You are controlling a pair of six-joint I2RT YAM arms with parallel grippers.
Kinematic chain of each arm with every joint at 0, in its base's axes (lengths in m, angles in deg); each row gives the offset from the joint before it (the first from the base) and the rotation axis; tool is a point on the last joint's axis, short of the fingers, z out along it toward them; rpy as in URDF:
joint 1: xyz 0 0 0.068 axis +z
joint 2: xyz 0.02 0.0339 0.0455 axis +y
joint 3: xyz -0.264 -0.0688 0 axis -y
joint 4: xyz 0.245 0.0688 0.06 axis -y
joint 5: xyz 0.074 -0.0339 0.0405 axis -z
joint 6: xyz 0.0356 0 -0.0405 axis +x
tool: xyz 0 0 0 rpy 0 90 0
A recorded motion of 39 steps. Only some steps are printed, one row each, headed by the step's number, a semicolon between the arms.
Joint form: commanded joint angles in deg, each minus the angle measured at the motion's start. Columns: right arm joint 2, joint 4, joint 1, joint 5, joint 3, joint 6; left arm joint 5, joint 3, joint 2, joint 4, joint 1, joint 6.
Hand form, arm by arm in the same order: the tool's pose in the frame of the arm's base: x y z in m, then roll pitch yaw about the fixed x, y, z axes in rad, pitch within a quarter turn. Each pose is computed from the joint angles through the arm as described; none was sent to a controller.
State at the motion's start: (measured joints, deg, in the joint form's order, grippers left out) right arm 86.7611 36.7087 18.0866 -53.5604 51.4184 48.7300; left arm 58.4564 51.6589 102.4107 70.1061 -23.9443 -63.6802
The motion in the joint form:
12: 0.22 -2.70 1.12 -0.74 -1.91 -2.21; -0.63 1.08 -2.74 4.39 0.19 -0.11
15: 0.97 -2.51 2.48 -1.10 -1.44 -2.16; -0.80 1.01 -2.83 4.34 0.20 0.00
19: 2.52 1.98 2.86 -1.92 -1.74 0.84; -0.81 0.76 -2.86 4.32 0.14 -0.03
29: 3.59 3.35 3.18 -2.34 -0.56 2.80; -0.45 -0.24 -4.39 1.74 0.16 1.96
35: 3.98 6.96 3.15 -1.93 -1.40 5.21; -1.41 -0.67 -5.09 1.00 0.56 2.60
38: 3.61 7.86 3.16 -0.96 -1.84 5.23; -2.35 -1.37 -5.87 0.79 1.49 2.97
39: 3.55 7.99 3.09 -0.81 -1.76 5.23; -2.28 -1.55 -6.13 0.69 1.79 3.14
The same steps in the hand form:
12: 0.3037 0.1364 0.2700 1.6173 0.7092 2.8849; 0.3154 -0.1717 0.2788 -1.1938 0.8375 -2.7614
15: 0.3029 0.1447 0.2689 1.6180 0.7068 2.9153; 0.3152 -0.1715 0.2789 -1.1921 0.8379 -2.7569
19: 0.3051 0.1482 0.2660 1.5825 0.6925 2.9123; 0.3146 -0.1717 0.2778 -1.1968 0.8344 -2.7613
29: 0.3088 0.1518 0.2689 1.5637 0.6796 2.9132; 0.3106 -0.1699 0.2777 -1.2240 0.8436 -2.7787
35: 0.3084 0.1513 0.2680 1.5336 0.6714 2.8874; 0.3103 -0.1667 0.2787 -1.2209 0.8433 -2.7517
38: 0.3072 0.1505 0.2691 1.5215 0.6821 2.8631; 0.3105 -0.1603 0.2794 -1.2138 0.8429 -2.7137
39: 0.3074 0.1501 0.2701 1.5177 0.6858 2.8569; 0.3103 -0.1583 0.2798 -1.2135 0.8458 -2.7087

